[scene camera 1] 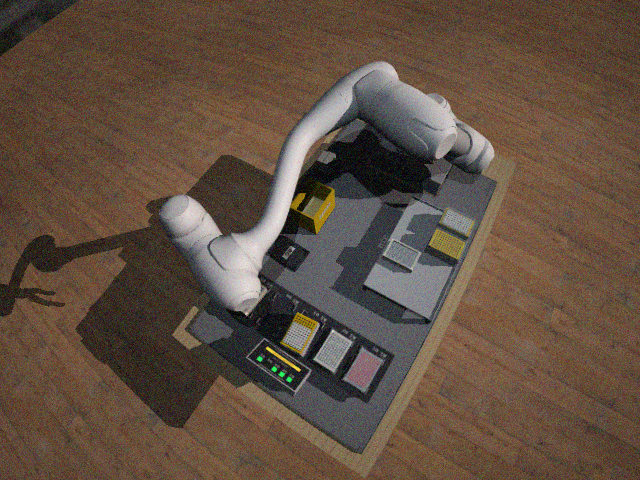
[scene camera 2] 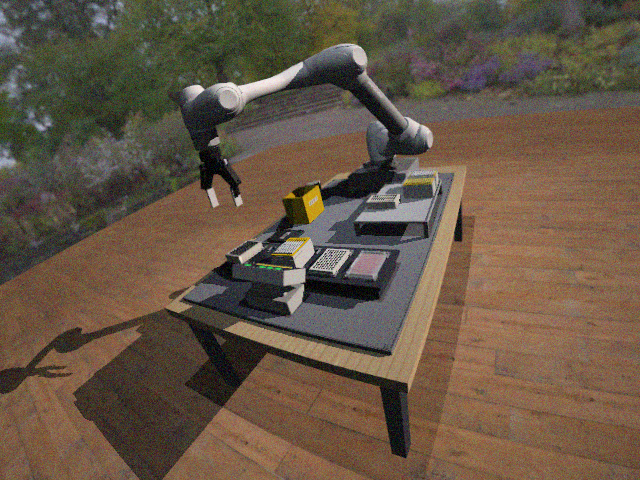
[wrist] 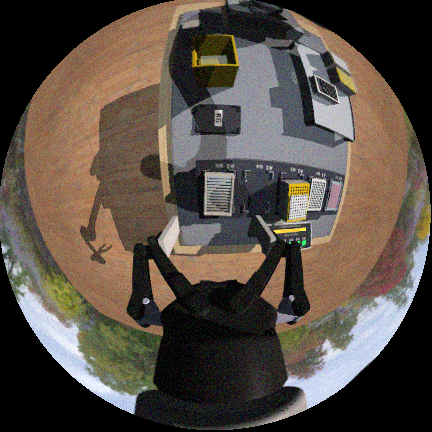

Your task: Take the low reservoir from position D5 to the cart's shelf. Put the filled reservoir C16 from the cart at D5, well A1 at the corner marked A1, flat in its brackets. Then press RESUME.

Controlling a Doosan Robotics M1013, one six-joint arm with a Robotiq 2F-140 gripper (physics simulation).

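Places are measured from the arm's base along level axes (x ahead, y left, z up), in metres.
Pixels of known places: gripper, fingertip midpoint: [scene camera 2: 226, 205] [wrist: 216, 223]; arm's base at its link origin: [scene camera 2: 384, 166].
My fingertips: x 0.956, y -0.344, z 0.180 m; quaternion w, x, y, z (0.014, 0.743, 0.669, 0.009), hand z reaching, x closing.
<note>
Ahead of a thing's pixels: the offset from my fingertips to its top centre. "pt": to the spot under its first point.
The low reservoir @(dx +0.005, dy +0.007, dz -0.172 m) [scene camera 2: 244, 251] [wrist: 218, 193], pale-rimmed with ribs, sits at position D5, the end of the deck row; the arm mostly hides it in scene camera 1. A pale-framed reservoir @(dx -0.394, dy +0.459, dz -0.168 m) [scene camera 1: 401, 254] [scene camera 2: 383, 200] [wrist: 326, 89] lies on the grey cart @(dx -0.444, dy +0.530, dz -0.194 m) [scene camera 1: 403, 292] [scene camera 2: 392, 215] [wrist: 332, 121]; its label is too small to read. My gripper [scene camera 2: 225, 202] [wrist: 216, 223] is open and empty, high above the D5 end of the table; the arm hides it in scene camera 1. The control panel @(pt dx +0.169, dy +0.250, dz -0.141 m) [scene camera 1: 279, 365] [wrist: 292, 231] has a yellow bar and several green lights; the word RESUME is not legible.
A yellow-topped tip rack @(dx +0.042, dy +0.254, dz -0.138 m) [scene camera 1: 299, 333] [scene camera 2: 293, 251] [wrist: 297, 200], a white plate @(dx +0.038, dy +0.381, dz -0.194 m) [scene camera 1: 333, 351] [wrist: 317, 194] and a pink plate @(dx +0.050, dy +0.505, dz -0.194 m) [scene camera 1: 363, 369] [wrist: 334, 195] sit along the row. A yellow bin @(dx -0.444, dy +0.046, dz -0.125 m) [scene camera 1: 324, 210] [scene camera 2: 305, 205] [wrist: 216, 76] and a black RG block @(dx -0.236, dy +0.035, dz -0.246 m) [wrist: 205, 120] stand behind. A yellow rack @(dx -0.493, dy +0.601, dz -0.129 m) [scene camera 1: 447, 244] stands on the cart.
</note>
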